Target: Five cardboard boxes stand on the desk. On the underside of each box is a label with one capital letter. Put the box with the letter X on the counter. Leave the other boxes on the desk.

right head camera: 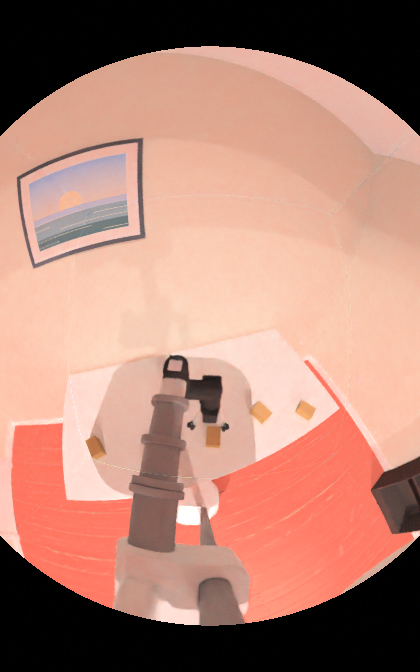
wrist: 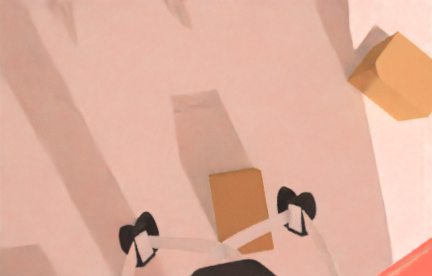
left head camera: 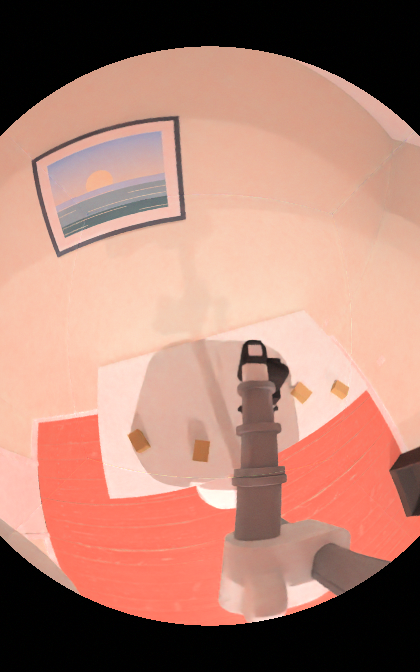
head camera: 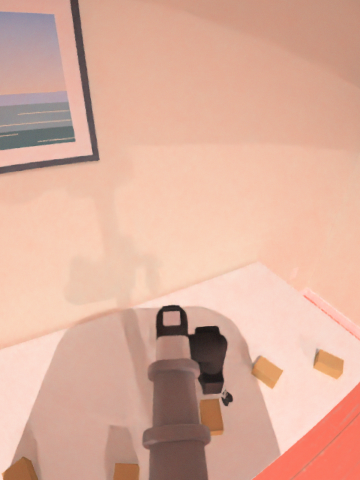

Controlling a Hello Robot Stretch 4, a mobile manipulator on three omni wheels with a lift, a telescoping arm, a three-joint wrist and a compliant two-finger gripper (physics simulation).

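Observation:
Five plain orange-brown boxes stand on the pale desk; their undersides and letters are hidden. My gripper is open and empty above the desk. The middle box is below it, between the fingertips and nearer the right one in the wrist view. Another box stands to its right, and one farther right. Two boxes stand left: one nearer, one farther. I cannot identify the counter.
My telescoping arm reaches over the desk and hides part of it. A red floor lies in front. A dark brown piece of furniture stands at the right edge. A framed picture hangs on the wall.

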